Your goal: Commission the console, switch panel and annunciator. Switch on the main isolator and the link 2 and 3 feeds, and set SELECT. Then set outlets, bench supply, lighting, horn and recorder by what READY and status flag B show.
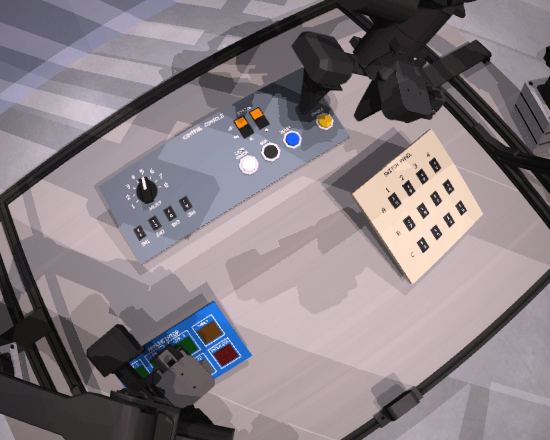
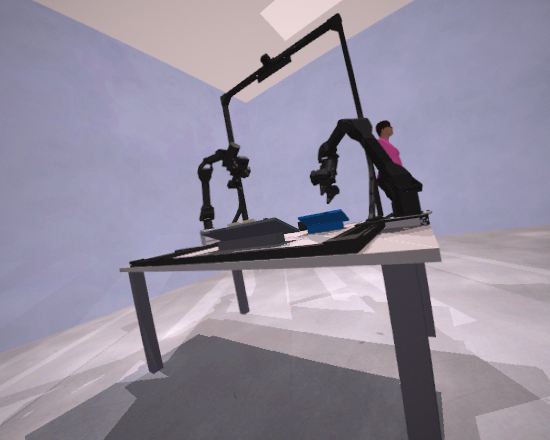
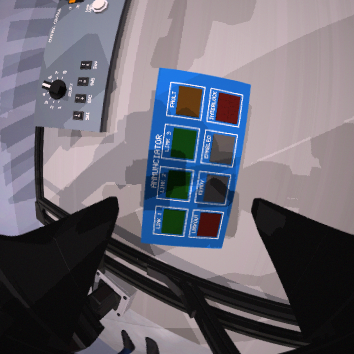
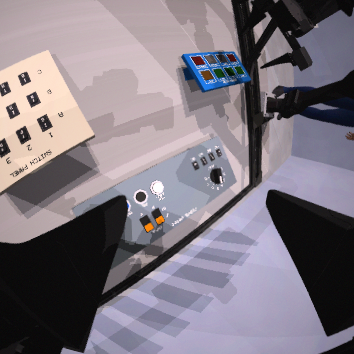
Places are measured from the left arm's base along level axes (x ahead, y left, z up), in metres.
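Pixels of known places: left gripper, fingertip midpoint: point(image 2: 324, 199) point(image 3: 185, 204) point(image 4: 249, 51); right gripper, fingertip midpoint: point(image 1: 330, 115) point(image 2: 245, 183) point(image 4: 197, 199); left arm's base at its link origin: point(image 2: 408, 214) point(image 3: 108, 294) point(image 4: 269, 104); right arm's base at its link origin: point(image 2: 209, 229).
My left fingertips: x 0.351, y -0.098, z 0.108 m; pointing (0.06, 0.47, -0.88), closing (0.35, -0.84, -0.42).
Ahead of a thing's pixels: the offset from my left fingertips to its middle. Level surfaces: height alone.
The control console {dy +0.332, dx +0.168, dz -0.092 m} point(image 1: 190, 160) point(image 3: 100, 45) point(image 4: 175, 185) has four small switches, a SELECT knob {dy +0.307, dx +0.035, dz -0.052 m} point(image 1: 146, 191) point(image 3: 57, 89) pointing near 5, and two orange-and-black STATUS pieces point(image 1: 243, 127) point(image 1: 258, 118). The switch panel {dy +0.146, dx +0.432, dz -0.091 m} point(image 1: 372, 200) point(image 4: 75, 130) has small black switches, too small to read. On the annunciator {dy +0.039, dx +0.005, dz -0.102 m} point(image 1: 240, 345) point(image 3: 230, 235) point(image 2: 322, 219), LINK windows are dark green, FAULT brown, INTERLOCK and LOCKOUT dark red, ENABLED and READY grey. My left gripper point(image 1: 150, 372) point(image 3: 185, 204) is open above the annunciator. My right gripper point(image 1: 332, 116) point(image 4: 197, 199) is open above the console's yellow-button end.
White, black, blue and yellow buttons point(image 1: 248, 164) point(image 1: 270, 151) point(image 1: 292, 139) point(image 1: 325, 120) line the console. A black frame point(image 1: 170, 90) edges the table {dz -0.135 m} point(image 1: 300, 310). Beyond the table stands a person in pink point(image 2: 389, 150).
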